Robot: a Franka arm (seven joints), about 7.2 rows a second.
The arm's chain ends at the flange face. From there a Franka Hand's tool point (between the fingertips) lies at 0.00 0.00 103.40 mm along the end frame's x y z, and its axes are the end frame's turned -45 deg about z.
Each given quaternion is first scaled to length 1.
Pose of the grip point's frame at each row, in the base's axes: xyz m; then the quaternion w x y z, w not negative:
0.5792, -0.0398, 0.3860, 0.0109, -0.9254, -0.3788, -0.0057
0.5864, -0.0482, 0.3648, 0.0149, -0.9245, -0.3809, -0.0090
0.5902, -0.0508, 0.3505, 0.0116, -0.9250, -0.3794, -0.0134
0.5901, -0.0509, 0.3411, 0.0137, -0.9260, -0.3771, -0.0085
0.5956, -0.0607, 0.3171, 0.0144, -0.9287, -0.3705, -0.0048
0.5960, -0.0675, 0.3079, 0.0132, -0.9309, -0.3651, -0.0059
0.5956, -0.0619, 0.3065, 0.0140, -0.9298, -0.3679, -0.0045
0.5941, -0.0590, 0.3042, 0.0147, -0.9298, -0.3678, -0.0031
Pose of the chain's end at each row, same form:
0.5790, -0.0423, 0.4894, 0.0123, -0.9999, 0.0042, -0.0011
0.5859, -0.0518, 0.4681, 0.0172, -0.9998, 0.0019, -0.0026
0.5885, -0.0541, 0.4538, 0.0158, -0.9998, 0.0035, -0.0079
0.5895, -0.0542, 0.4444, 0.0159, -0.9999, 0.0060, -0.0026
0.5958, -0.0638, 0.4205, 0.0151, -0.9998, 0.0131, 0.0011
0.5959, -0.0705, 0.4113, 0.0145, -0.9997, 0.0189, -0.0004
0.5958, -0.0649, 0.4099, 0.0147, -0.9998, 0.0159, 0.0012
0.5946, -0.0621, 0.4076, 0.0148, -0.9998, 0.0160, 0.0028

